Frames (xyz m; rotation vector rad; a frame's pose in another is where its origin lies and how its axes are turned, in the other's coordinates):
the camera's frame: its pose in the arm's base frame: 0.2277 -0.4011 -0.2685 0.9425 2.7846 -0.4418
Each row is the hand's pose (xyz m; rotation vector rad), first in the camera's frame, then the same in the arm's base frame.
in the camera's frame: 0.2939 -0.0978 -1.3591 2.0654 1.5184 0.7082
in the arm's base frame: -0.1502 0.1390 0.9598 -1.0312 -0.1699 1.2093
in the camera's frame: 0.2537 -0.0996 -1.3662 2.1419 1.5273 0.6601
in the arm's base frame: -0.1201 0.1173 0.9769 -0.9692 -0.1242 1.2407
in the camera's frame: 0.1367 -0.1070 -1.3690 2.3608 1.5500 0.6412
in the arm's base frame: -0.0329 0.0465 1.0106 -0.8673 0.0669 1.3031
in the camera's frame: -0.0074 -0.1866 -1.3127 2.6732 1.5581 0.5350
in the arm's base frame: 0.0351 -0.1137 1.0115 -0.6766 0.3051 1.3854
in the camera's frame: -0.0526 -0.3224 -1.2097 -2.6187 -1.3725 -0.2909
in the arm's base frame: -0.0063 -0.2759 0.9561 -0.4596 0.4492 1.4557
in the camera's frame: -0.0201 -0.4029 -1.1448 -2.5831 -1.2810 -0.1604
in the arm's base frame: -0.0772 -0.3398 0.9048 -0.3381 0.5133 1.4868
